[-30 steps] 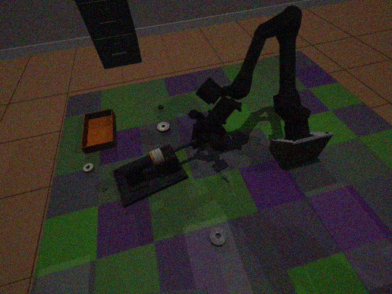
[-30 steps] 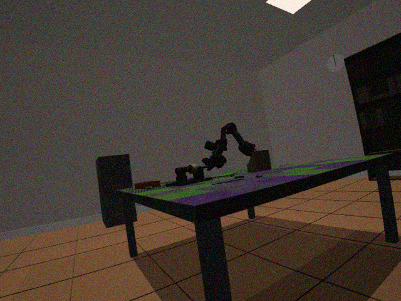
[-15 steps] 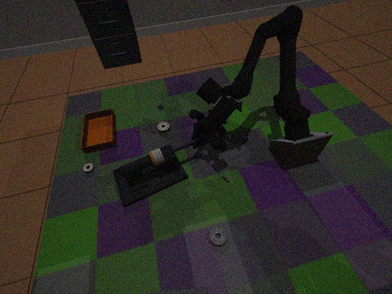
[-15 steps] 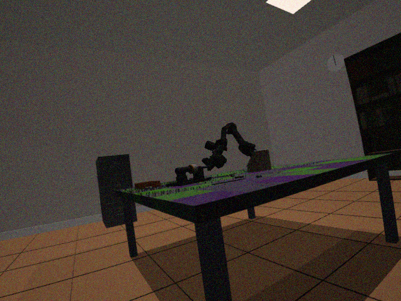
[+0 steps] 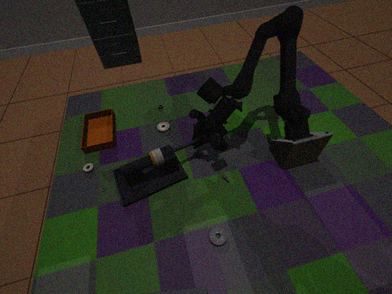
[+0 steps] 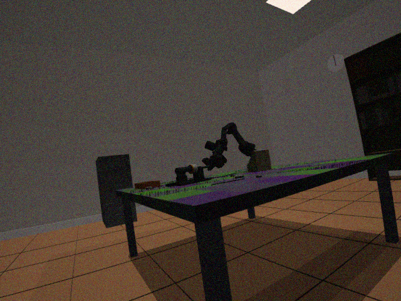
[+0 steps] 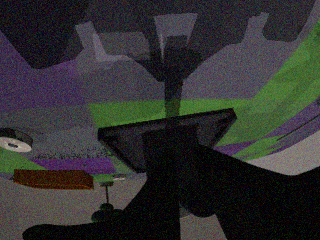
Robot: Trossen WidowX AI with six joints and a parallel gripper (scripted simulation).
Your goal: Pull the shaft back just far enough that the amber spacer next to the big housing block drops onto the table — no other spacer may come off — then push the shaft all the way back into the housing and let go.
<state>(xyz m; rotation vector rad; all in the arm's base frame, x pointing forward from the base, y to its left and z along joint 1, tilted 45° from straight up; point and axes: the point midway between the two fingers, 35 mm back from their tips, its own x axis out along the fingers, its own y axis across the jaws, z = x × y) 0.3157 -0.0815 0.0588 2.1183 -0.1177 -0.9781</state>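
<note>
Now: gripper tip 60 mm short of the dark shaft, 30 mm below it and 10 mm to the right of it. From my gripper tip the other things lie so: small nut (320 mm to the right, 90 mm ahead, 50 mm below); then amber spacer (140 mm ahead, 30 mm to the left, 20 mm above); then orange tray (350 mm ahead, 230 mm to the right, 40 mm below).
</note>
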